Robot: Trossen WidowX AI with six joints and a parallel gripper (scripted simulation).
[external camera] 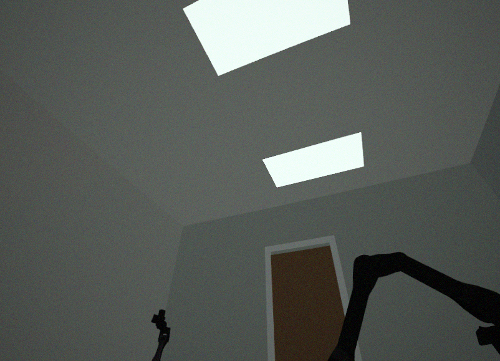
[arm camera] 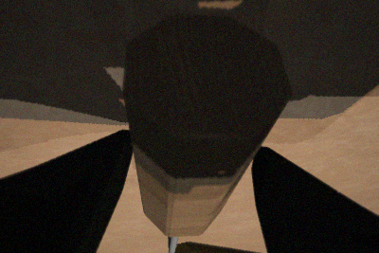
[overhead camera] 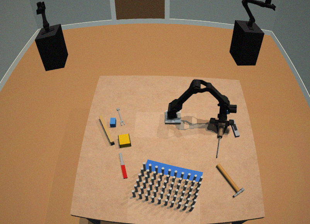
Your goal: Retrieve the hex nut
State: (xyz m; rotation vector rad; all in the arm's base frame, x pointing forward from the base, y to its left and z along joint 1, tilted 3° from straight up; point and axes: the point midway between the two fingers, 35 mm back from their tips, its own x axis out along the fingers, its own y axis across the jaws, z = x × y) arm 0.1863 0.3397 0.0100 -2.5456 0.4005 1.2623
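Right now the hook tool is 90 mm ahead of my gripper tip and 40 mm to the right of it. The rest, counted from my gripper tip: grey bar (130 mm to the left, 30 mm behind); then blue taped strip (390 mm to the right, 240 mm ahead, 10 mm below); then hex nut (480 mm to the right, 370 mm ahead, 10 mm below).
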